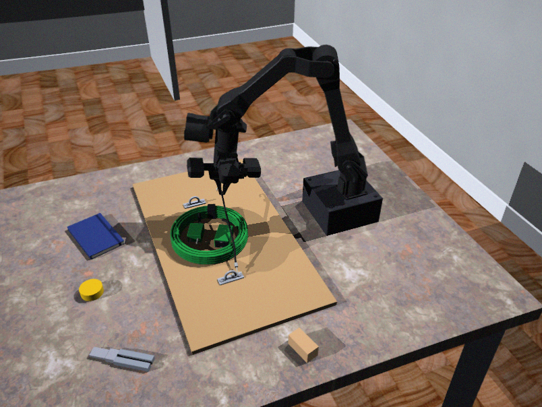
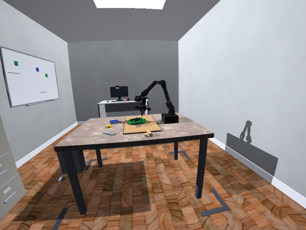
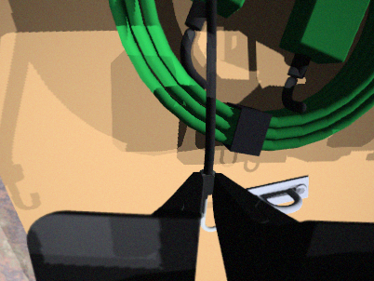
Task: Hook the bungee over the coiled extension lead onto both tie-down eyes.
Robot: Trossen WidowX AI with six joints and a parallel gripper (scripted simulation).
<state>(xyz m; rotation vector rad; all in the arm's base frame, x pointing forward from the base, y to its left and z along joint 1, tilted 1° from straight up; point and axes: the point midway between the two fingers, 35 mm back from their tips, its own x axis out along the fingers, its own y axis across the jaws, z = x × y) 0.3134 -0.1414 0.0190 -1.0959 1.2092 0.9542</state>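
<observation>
Right now my hand is 40 mm short of the tan board, 100 mm to the right of it and 100 mm above it. Also, from my hand: yellow disc: 380 mm ahead, 140 mm to the left, 90 mm below; grey tool: 360 mm ahead, 350 mm to the left, 100 mm below; wooden block: 480 mm to the left, 90 mm below.
</observation>
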